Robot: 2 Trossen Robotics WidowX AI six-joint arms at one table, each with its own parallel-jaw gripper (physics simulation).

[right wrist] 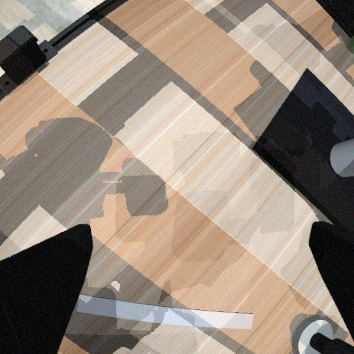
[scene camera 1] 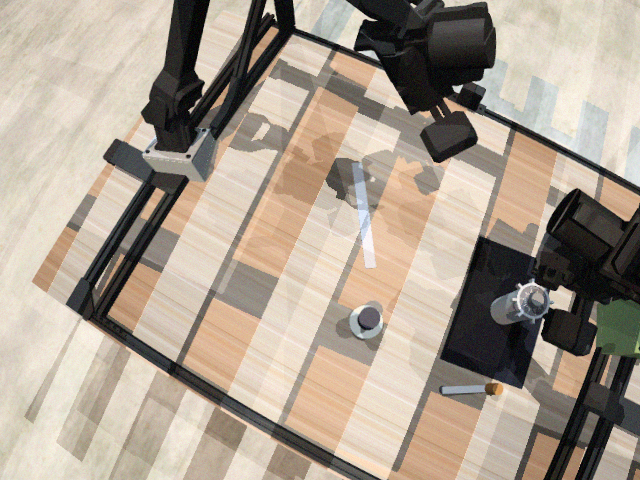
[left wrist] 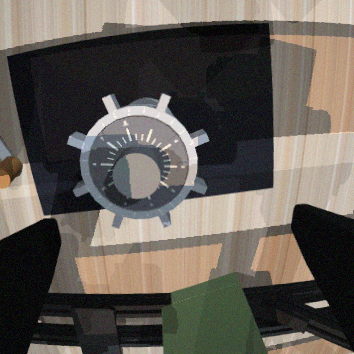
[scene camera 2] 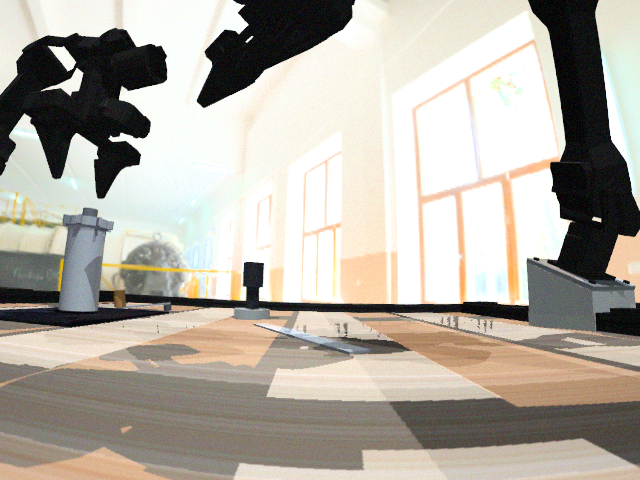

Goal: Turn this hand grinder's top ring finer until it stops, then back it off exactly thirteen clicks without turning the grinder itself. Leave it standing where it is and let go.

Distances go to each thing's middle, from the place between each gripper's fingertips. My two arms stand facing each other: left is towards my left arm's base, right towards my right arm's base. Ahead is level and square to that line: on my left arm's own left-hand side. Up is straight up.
Right now the flat strip [scene camera 1: 364, 219] is 90 mm ahead of my right hand, 70 mm to the right of it and 210 mm below it. From my right hand the other things lie so: hand grinder [scene camera 2: 80, 283] 170 mm ahead, 230 mm to the left, 140 mm below; dark knob on round base [scene camera 2: 253, 272] 280 mm ahead, 10 mm to the left, 170 mm below; numbered top ring [scene camera 1: 521, 305] 170 mm ahead, 230 mm to the left, 90 mm below.
Right now my left hand is 10 mm short of the numbered top ring, 10 mm to the left of it and 50 mm above it. Also, from my left hand: hand grinder (10 mm ahead, 10 mm to the right, 100 mm below); then dark knob on round base (130 mm ahead, 230 mm to the right, 130 mm below); then flat strip (60 mm behind, 310 mm to the right, 170 mm below).
